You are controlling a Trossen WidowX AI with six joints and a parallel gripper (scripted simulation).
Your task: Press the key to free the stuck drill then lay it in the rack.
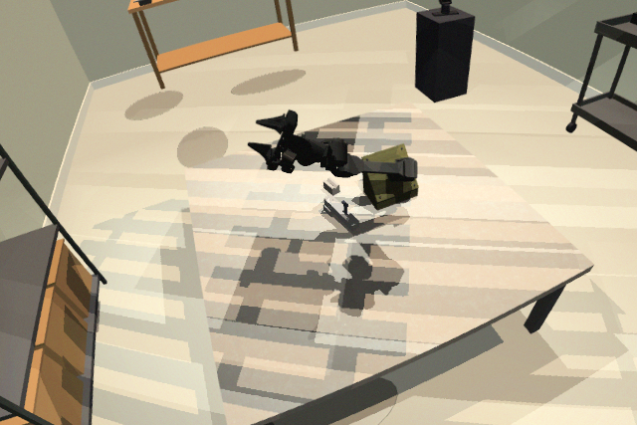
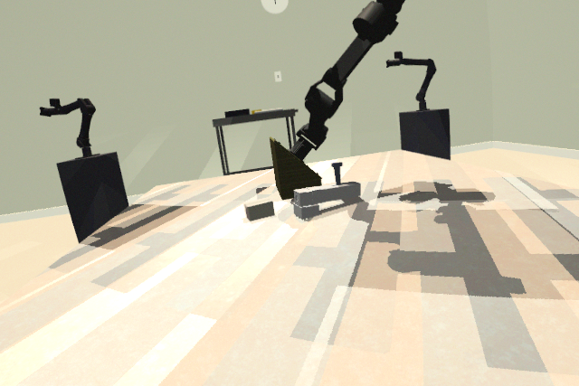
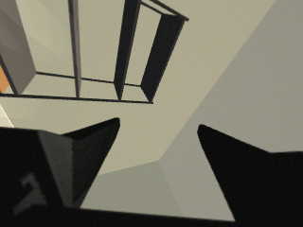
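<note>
Right now my gripper tip is 27 cm past the dark blue t-shaped piece, 9 cm to the left of it and 49 cm above it. Round my gripper tip: grey housing block 26 cm behind, 12 cm to the right, 54 cm below; grey rack 28 cm behind, 30 cm to the right, 55 cm below; drill 25 cm behind, 14 cm to the right, 53 cm below.
</note>
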